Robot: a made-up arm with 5 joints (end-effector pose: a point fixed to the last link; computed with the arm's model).
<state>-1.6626 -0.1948 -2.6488 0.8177 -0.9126</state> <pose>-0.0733 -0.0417 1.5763 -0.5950 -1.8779 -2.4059</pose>
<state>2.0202 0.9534 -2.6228 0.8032 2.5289</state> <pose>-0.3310 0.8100 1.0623 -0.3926 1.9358 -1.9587</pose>
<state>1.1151 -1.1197 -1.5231 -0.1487 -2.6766</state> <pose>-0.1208 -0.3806 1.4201 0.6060 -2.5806 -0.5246</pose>
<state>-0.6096 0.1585 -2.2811 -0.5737 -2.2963</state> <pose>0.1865 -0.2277 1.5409 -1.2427 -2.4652 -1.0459</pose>
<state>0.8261 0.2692 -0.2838 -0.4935 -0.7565</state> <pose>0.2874 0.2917 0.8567 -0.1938 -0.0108 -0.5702</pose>
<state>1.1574 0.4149 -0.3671 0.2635 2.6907</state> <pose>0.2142 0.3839 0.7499 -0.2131 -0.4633 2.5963</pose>
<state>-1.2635 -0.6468 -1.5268 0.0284 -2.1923</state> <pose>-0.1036 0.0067 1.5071 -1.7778 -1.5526 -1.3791</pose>
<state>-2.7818 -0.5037 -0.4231 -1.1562 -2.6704</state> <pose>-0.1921 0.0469 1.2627 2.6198 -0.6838 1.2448</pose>
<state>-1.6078 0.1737 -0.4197 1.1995 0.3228</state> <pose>-0.0449 -0.2413 0.8592 0.0821 -1.6233 1.5250</pose>
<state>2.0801 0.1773 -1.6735 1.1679 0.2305</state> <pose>-0.2611 0.4850 1.1764 -0.4067 0.3135 -0.1917</pose>
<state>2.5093 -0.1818 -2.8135 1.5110 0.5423</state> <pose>-0.0700 0.0739 1.5464 0.1921 1.2320 0.3030</pose>
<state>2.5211 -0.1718 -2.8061 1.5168 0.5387</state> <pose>-0.0794 0.0797 1.5442 0.1719 1.2143 0.3082</pose>
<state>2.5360 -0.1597 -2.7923 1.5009 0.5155</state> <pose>-0.0911 0.0863 1.5432 0.1690 1.1933 0.3326</pose>
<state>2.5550 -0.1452 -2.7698 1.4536 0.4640</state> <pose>-0.1053 0.0938 1.5439 0.1923 1.1688 0.3843</pose>
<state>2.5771 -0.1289 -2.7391 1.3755 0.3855</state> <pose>-0.1218 0.1018 1.5460 0.2435 1.1414 0.4596</pose>
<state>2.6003 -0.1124 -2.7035 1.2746 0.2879</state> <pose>-0.1388 0.1096 1.5490 0.3195 1.1130 0.5482</pose>
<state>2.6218 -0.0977 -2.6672 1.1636 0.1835</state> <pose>-0.1542 0.1162 1.5522 0.4120 1.0855 0.6357</pose>
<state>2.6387 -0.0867 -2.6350 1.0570 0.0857</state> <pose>-0.1658 0.1212 1.5554 0.5094 1.0616 0.7094</pose>
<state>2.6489 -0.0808 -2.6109 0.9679 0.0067</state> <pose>-0.1718 0.1240 1.5587 0.5985 1.0444 0.7614</pose>
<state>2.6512 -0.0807 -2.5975 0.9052 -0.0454</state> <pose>-0.1714 0.1245 1.5621 0.6688 1.0366 0.7891</pose>
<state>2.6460 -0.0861 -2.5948 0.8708 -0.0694</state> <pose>-0.1650 0.1228 1.5657 0.7162 1.0390 0.7958</pose>
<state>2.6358 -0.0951 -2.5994 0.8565 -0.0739</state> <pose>-0.1549 0.1194 1.5691 0.7465 1.0485 0.7893</pose>
